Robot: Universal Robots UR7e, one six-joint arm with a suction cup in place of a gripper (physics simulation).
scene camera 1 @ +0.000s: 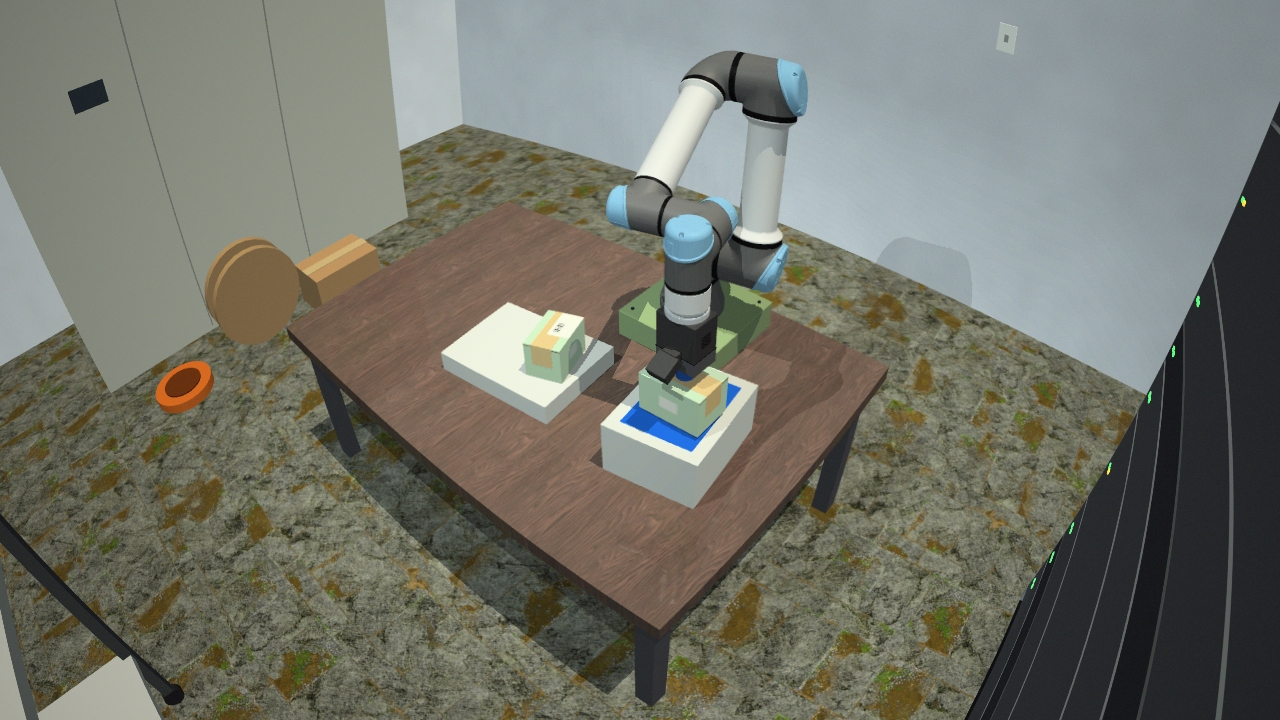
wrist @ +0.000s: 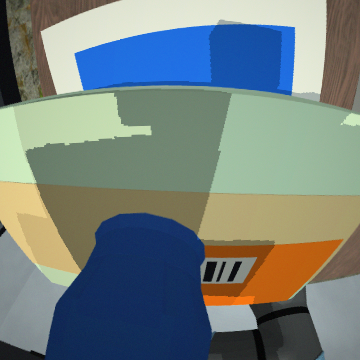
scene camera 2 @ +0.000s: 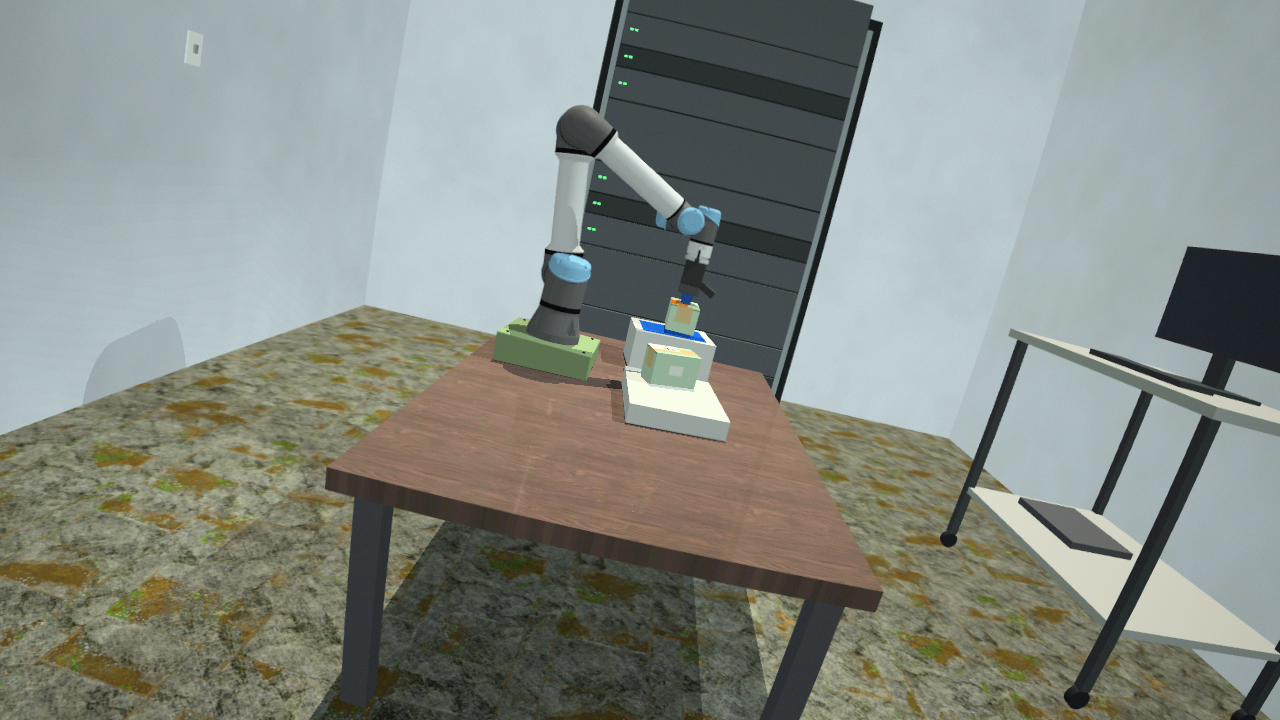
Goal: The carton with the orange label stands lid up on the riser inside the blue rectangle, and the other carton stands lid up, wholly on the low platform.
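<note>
The carton with the orange label (scene camera 1: pixel 671 407) (scene camera 2: pixel 682 317) (wrist: pixel 310 150) is upright, lid up, with tape and orange label on its top. It is down at the top of the white riser (scene camera 1: pixel 644 470) (scene camera 2: pixel 635 344) (wrist: pixel 310 50), apparently touching, with the blue rectangle (scene camera 1: pixel 657 432) (scene camera 2: pixel 653 328) (wrist: pixel 150 60) showing around it. My suction cup (scene camera 1: pixel 684 375) (scene camera 2: pixel 686 297) (wrist: pixel 150 235) is on its lid and holds it. The underside is hidden. The other carton (scene camera 1: pixel 544 358) (scene camera 2: pixel 671 368) stands upright, taped lid up, on the low platform (scene camera 1: pixel 492 344) (scene camera 2: pixel 675 413), apparently wholly on it.
The green base tray (scene camera 1: pixel 640 331) (scene camera 2: pixel 546 353) of the arm is behind the riser. The wooden table (scene camera 1: pixel 402 358) (scene camera 2: pixel 572 465) carries all of these. A cabinet, brown boxes and an orange ring are beyond its left end in scene camera 1.
</note>
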